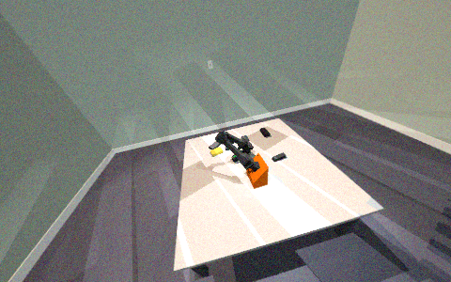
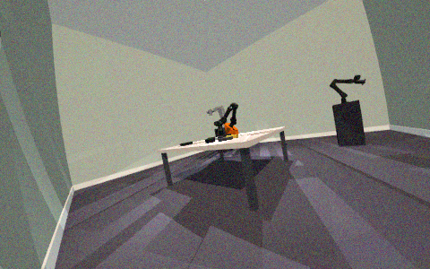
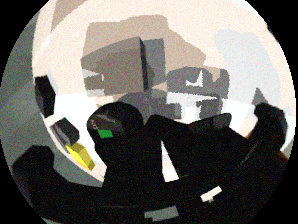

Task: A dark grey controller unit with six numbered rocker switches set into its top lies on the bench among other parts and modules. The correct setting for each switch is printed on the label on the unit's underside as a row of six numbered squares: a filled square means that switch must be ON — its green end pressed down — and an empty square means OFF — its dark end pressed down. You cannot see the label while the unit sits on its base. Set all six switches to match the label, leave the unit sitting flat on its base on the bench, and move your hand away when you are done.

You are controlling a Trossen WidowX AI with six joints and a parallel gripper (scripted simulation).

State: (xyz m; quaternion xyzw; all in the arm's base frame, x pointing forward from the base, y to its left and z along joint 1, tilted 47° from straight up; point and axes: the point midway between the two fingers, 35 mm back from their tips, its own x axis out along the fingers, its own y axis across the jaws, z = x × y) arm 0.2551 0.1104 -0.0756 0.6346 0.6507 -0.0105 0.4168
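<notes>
The grey box lies 70 mm ahead of my gripper tip, 30 mm to the right of it and 10 mm above it. Round my gripper tip: yellow block (280 mm to the left, 160 mm ahead, 10 mm above).
</notes>
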